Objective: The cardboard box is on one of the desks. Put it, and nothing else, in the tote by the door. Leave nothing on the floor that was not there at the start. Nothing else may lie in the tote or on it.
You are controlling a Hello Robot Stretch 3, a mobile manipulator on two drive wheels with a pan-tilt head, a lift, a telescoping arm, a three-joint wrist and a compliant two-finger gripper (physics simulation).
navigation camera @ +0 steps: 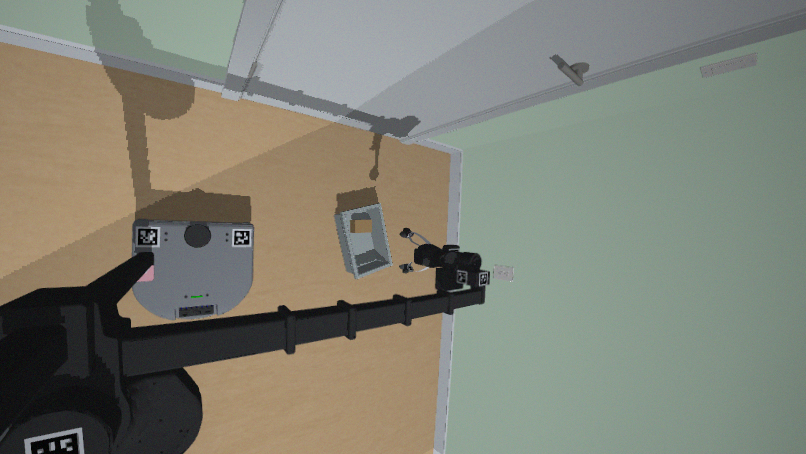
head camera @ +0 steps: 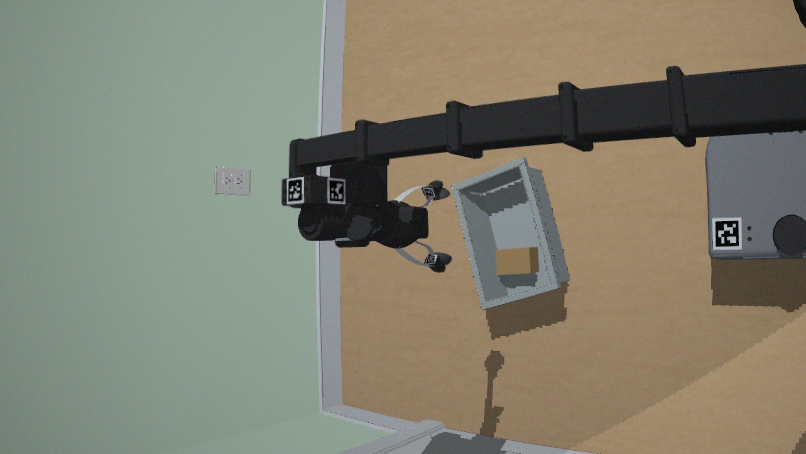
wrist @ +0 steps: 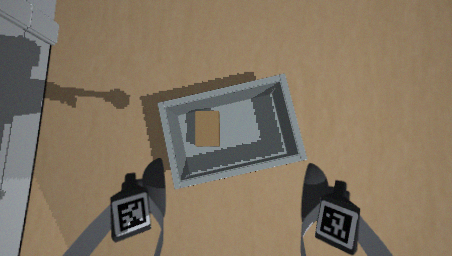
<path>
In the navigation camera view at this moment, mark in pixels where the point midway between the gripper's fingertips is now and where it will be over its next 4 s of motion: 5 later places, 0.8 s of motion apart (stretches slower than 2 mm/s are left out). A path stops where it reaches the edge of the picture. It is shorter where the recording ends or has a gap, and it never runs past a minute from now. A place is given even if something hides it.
My gripper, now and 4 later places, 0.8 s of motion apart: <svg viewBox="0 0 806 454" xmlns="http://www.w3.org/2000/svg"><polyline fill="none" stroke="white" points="403,250 394,250 366,250 331,251 302,252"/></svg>
</path>
